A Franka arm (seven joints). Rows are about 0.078 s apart.
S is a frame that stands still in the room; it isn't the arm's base.
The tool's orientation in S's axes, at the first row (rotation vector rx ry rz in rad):
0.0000, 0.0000, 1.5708
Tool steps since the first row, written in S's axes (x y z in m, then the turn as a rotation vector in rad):
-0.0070, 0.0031, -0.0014, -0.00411, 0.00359, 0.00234
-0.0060, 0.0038, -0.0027, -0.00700, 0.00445, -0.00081
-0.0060, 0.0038, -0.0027, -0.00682, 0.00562, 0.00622
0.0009, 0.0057, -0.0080, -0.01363, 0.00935, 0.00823
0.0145, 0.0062, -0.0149, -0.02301, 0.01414, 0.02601
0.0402, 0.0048, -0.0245, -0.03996, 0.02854, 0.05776
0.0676, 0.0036, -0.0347, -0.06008, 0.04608, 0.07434
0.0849, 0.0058, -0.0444, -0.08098, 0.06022, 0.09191
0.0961, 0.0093, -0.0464, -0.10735, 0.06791, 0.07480
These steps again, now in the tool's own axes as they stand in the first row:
0.0031, 0.0070, -0.0014, 0.00359, 0.00411, 0.00234
0.0038, 0.0060, -0.0027, 0.00445, 0.00700, -0.00081
0.0038, 0.0060, -0.0027, 0.00562, 0.00682, 0.00622
0.0057, -0.0009, -0.0080, 0.00935, 0.01363, 0.00823
0.0062, -0.0145, -0.0149, 0.01414, 0.02301, 0.02601
0.0048, -0.0402, -0.0245, 0.02854, 0.03996, 0.05776
0.0036, -0.0676, -0.0347, 0.04608, 0.06008, 0.07434
0.0058, -0.0849, -0.0444, 0.06022, 0.08098, 0.09191
0.0093, -0.0961, -0.0464, 0.06791, 0.10735, 0.07480

